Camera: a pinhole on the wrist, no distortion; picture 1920 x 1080 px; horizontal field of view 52.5 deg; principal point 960.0 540.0 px. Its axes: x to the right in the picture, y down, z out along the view. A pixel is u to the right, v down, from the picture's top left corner.
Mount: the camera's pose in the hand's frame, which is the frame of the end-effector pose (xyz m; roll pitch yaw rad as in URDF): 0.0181 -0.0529 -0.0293 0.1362 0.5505 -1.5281
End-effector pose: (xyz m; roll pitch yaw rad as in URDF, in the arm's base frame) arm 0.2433 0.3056 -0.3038 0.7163 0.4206 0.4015
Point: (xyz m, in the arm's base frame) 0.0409 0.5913 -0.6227
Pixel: behind the camera
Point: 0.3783 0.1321 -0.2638
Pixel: 477.7 936.8
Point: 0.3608 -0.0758 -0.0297
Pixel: 240.4 77.8
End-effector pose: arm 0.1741 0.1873 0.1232 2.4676 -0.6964 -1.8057
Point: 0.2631 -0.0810 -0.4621
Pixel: 1460.5 58.4
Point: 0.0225 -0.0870 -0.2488
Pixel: 615.4 673.6
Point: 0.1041 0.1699 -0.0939
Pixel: outside the picture
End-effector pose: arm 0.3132 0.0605 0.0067 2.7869 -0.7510 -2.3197
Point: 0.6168 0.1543 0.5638
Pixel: behind the camera
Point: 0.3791 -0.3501 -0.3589
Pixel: 1627.7 423.1
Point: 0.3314 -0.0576 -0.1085
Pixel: 1007.5 210.9
